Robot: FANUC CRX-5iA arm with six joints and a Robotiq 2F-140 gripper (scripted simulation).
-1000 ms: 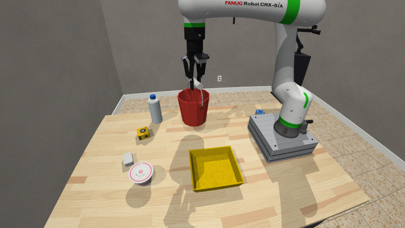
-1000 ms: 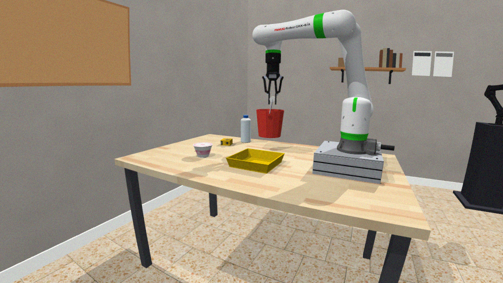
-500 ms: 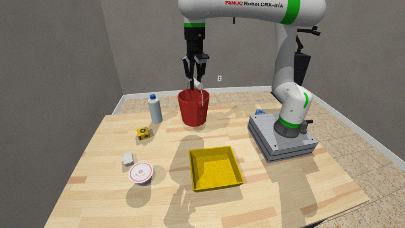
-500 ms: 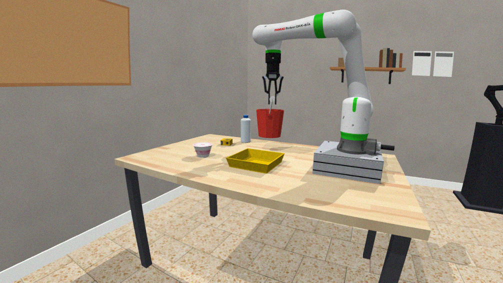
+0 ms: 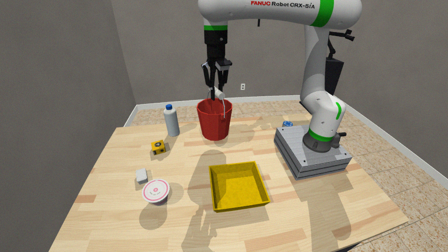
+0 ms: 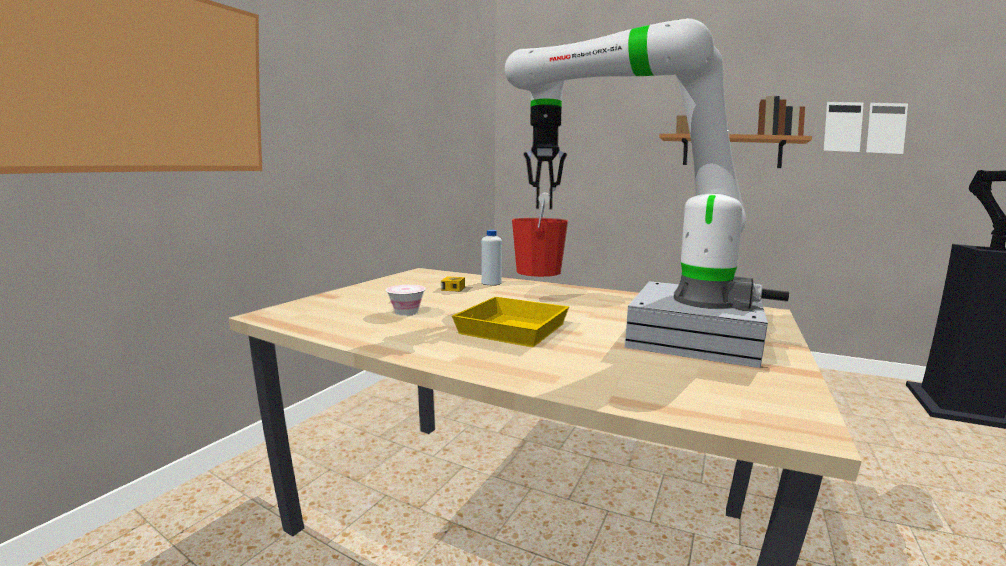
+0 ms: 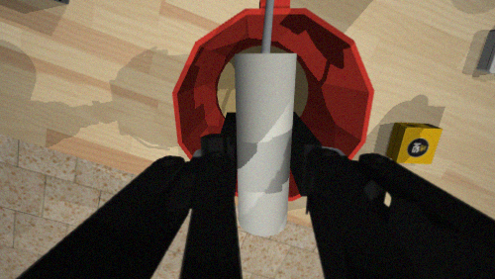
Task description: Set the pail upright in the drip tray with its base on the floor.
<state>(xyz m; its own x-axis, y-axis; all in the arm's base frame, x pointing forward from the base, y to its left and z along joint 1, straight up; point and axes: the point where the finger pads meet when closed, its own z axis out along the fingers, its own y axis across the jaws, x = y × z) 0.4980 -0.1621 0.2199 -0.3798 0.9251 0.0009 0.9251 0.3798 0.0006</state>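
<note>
My gripper is now 9 cm above the red pail and 1 cm short of it. From my hand the other things lie so: yellow drip tray 31 cm below, 30 cm to the left, 6 cm behind; pail handle 3 cm below; white bottle 26 cm ahead, 23 cm below, 13 cm to the right.
</note>
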